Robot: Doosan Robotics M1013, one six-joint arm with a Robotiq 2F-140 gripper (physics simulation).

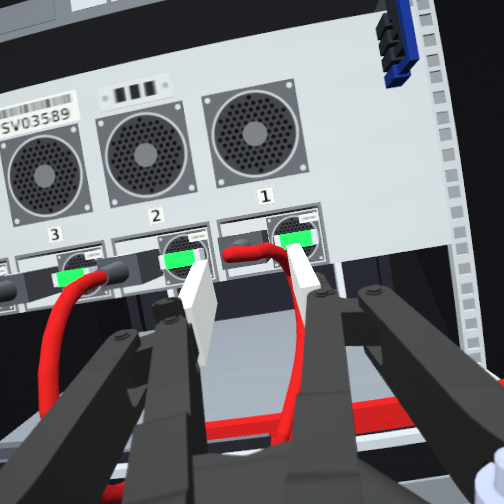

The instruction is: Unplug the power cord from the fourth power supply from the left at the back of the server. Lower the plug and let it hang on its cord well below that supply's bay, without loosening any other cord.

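Note:
The server's back panel shows supplies labelled 3, 2 and 1 from left to right, and a further bay is cut off at the left edge. Supply 1 [272, 239] is the rightmost bay. Its dark plug [243, 247] sits in the socket. The red cord [295, 350] runs right from the plug, then drops behind my right finger. My gripper [250, 287] is open and empty. Its white pads sit either side of that plug and slightly below it, without touching it.
Supply 2's plug [125, 272] is seated, and its red cord [50, 345] loops down on the left. Supply 3's plug [7, 291] is partly cut off. Green tabs mark each supply. A rack rail [452, 190], a blue bracket [400, 45] and a red bar [380, 415] are nearby.

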